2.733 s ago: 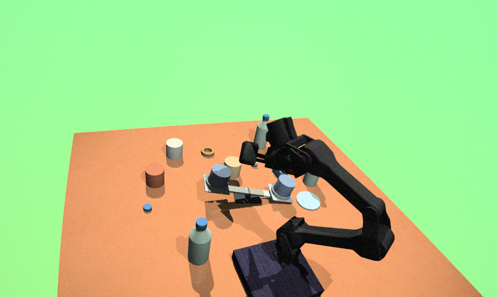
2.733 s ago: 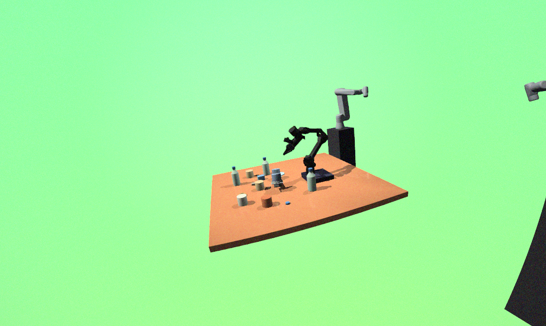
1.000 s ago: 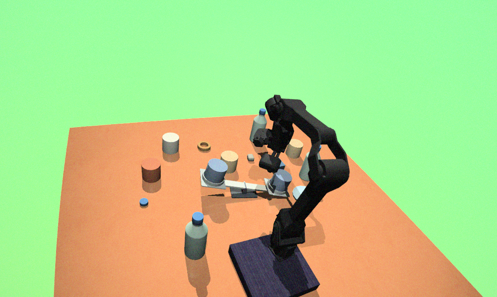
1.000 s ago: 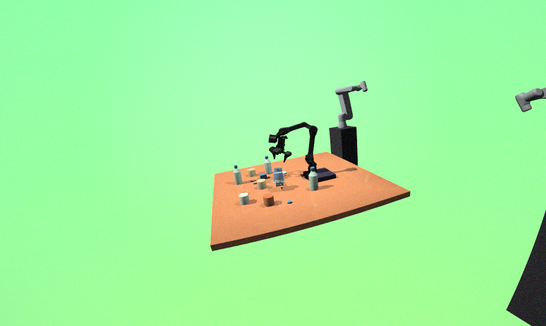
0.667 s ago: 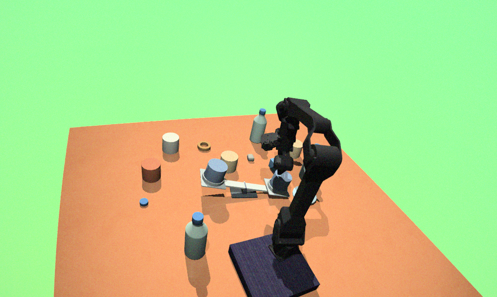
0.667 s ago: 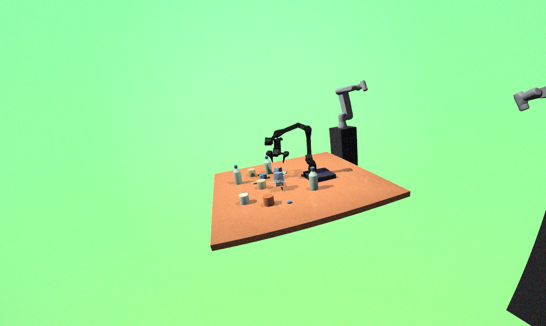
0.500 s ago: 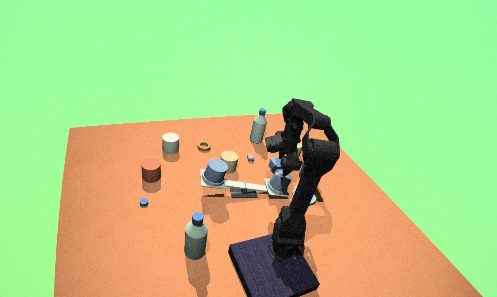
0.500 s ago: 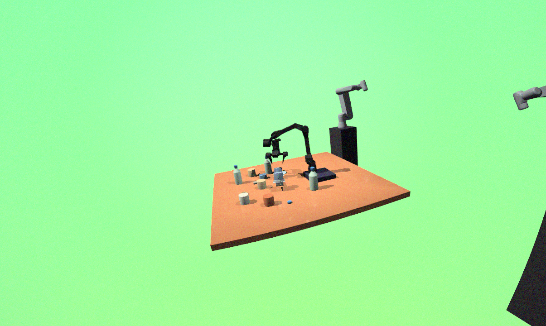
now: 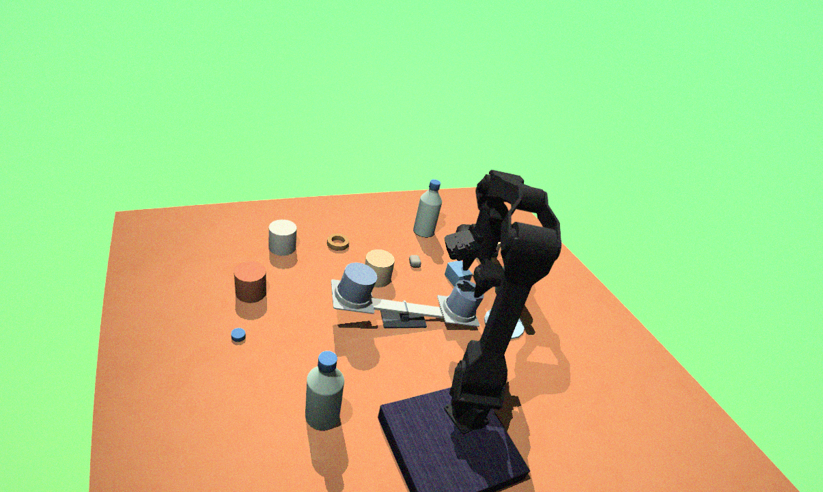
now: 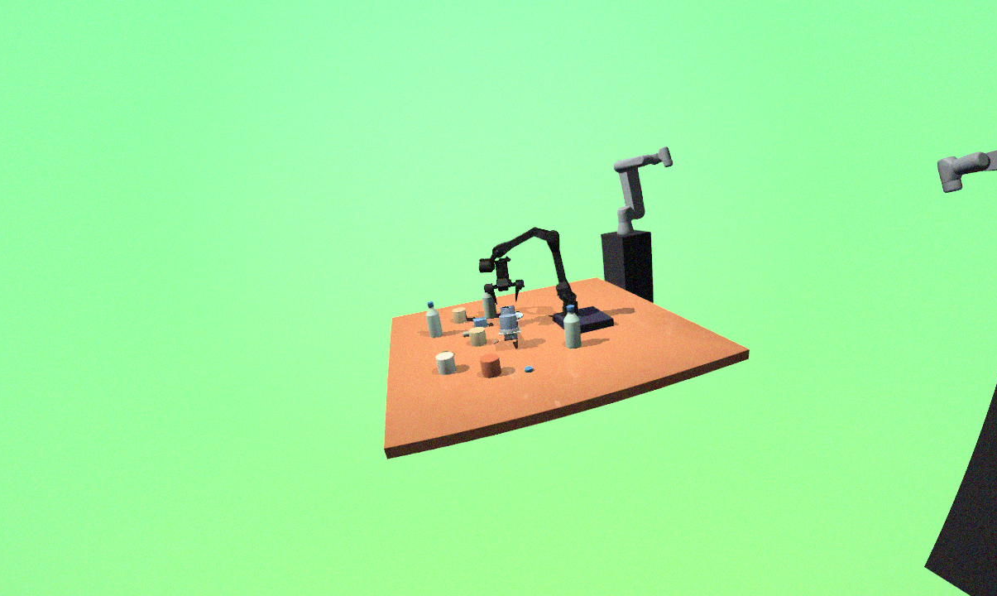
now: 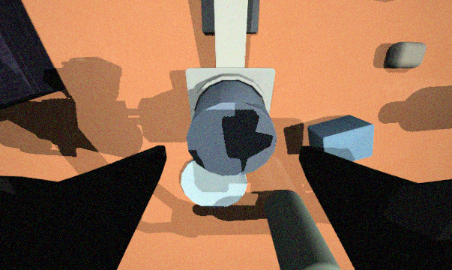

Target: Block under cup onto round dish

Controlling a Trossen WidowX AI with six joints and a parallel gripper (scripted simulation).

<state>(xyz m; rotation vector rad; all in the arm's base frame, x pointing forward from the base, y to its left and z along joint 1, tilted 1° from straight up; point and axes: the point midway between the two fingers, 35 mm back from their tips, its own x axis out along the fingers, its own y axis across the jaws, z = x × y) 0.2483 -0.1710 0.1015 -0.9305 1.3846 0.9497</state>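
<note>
The green block is 70 mm below my gripper tip. Round my gripper tip: round dish: 110 mm below, 100 mm to the right, 60 mm behind; then balance beam: 130 mm to the left, 70 mm below, 50 mm ahead; then balance: 130 mm to the left, 90 mm below, 50 mm ahead.
</note>
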